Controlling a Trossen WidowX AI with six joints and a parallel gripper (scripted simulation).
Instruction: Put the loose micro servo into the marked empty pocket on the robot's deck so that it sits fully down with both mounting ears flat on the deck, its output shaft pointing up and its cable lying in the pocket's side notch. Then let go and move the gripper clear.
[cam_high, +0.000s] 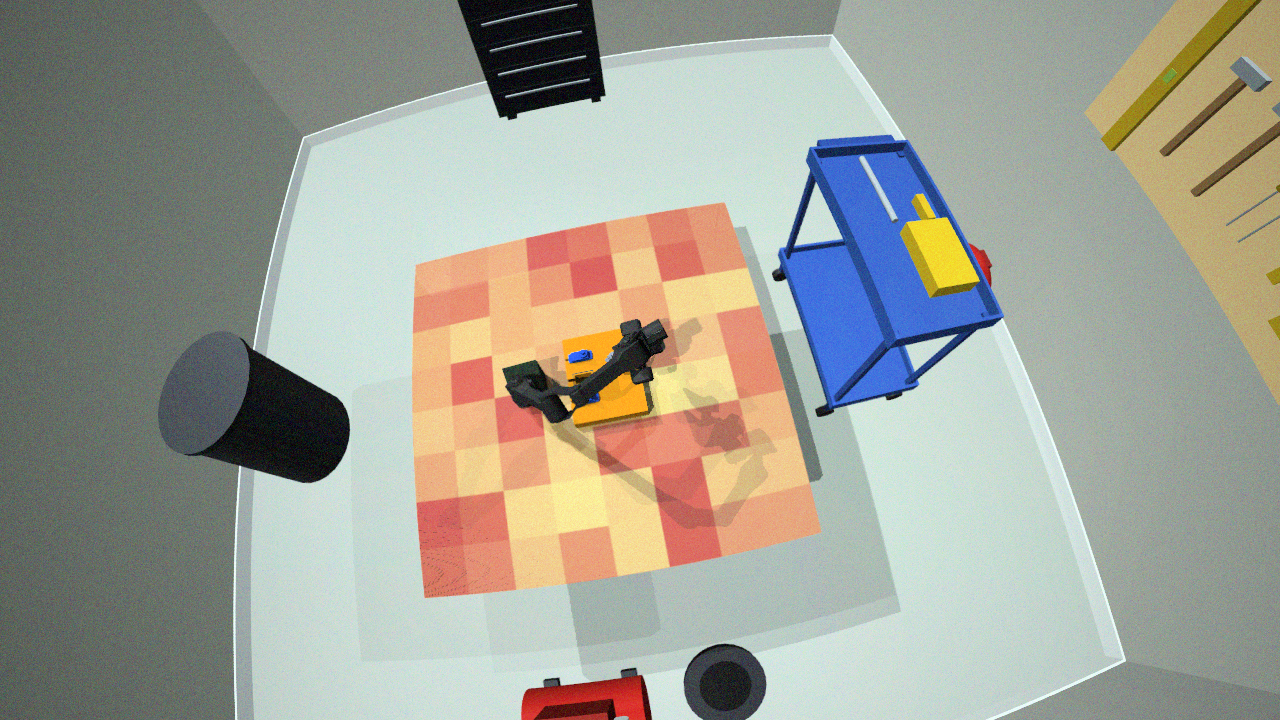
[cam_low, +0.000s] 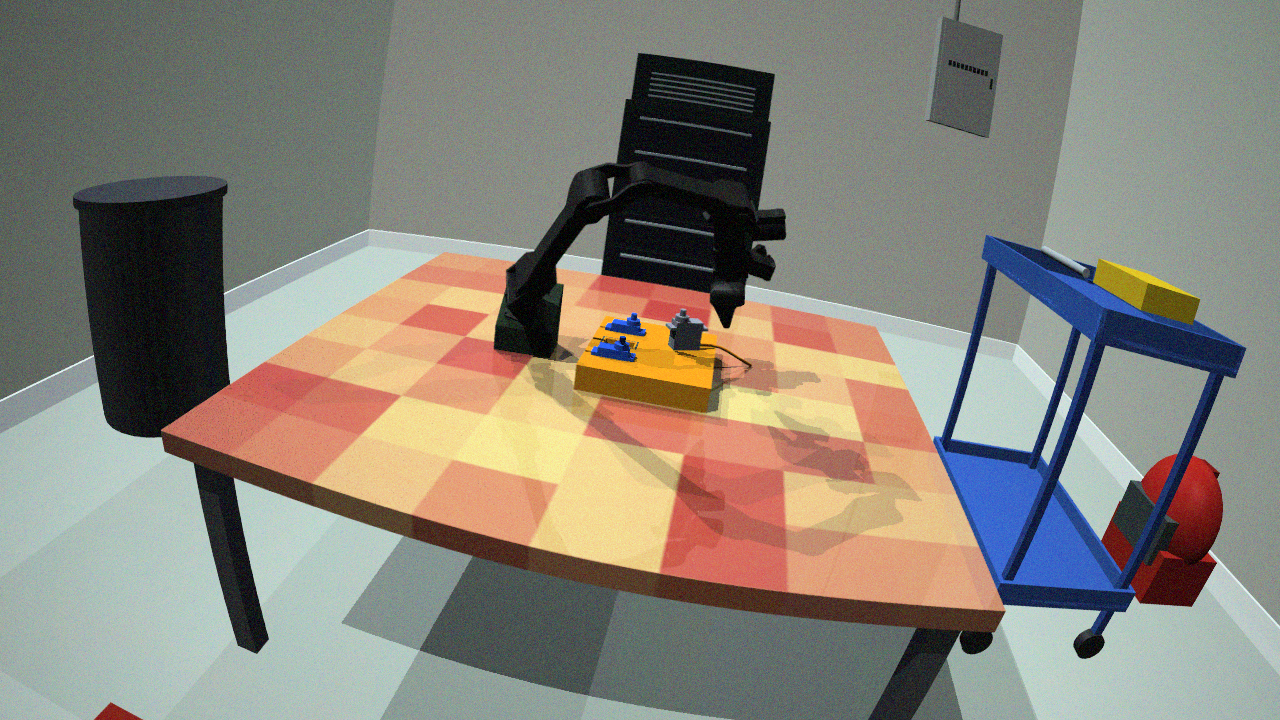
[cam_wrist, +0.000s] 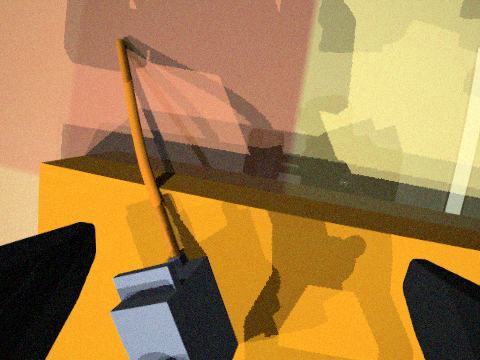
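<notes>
Now: gripper tip 11 cm above the deck, 9 cm past it and 1 cm to the left of it.
</notes>
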